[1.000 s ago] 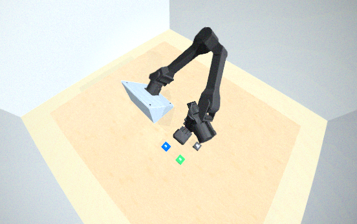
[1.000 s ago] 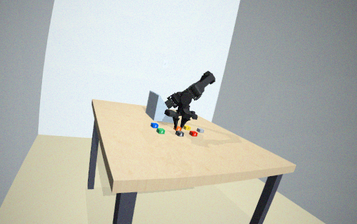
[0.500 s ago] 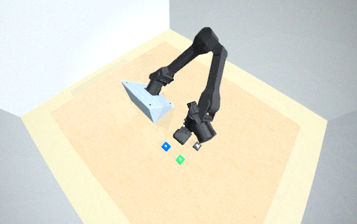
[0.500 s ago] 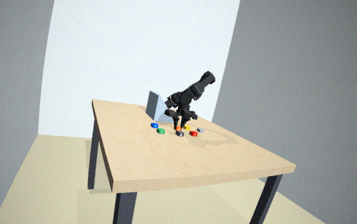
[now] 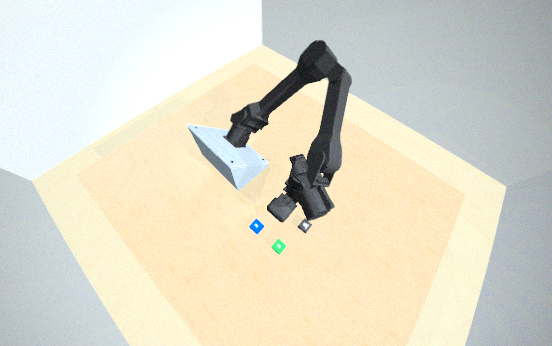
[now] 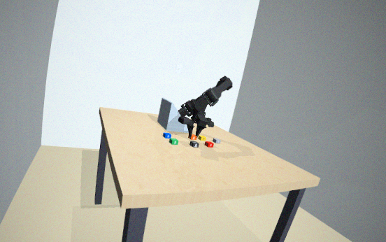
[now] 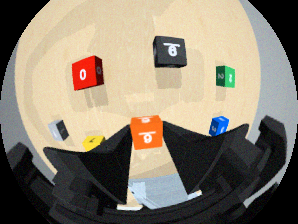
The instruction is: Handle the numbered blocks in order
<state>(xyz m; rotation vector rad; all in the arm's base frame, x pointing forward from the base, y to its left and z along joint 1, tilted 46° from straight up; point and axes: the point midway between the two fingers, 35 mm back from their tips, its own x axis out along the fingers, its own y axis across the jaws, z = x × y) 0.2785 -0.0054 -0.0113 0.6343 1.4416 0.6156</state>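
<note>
Now: gripper tip 40 mm past the yellow block, 80 mm to the right of it and 10 mm above it. From my gripper tip the other things lie so: orange block 10 mm behind; then red block 70 mm ahead, 60 mm to the left, 10 mm below; then dark grey block 80 mm ahead, 30 mm to the right, 10 mm below.
</note>
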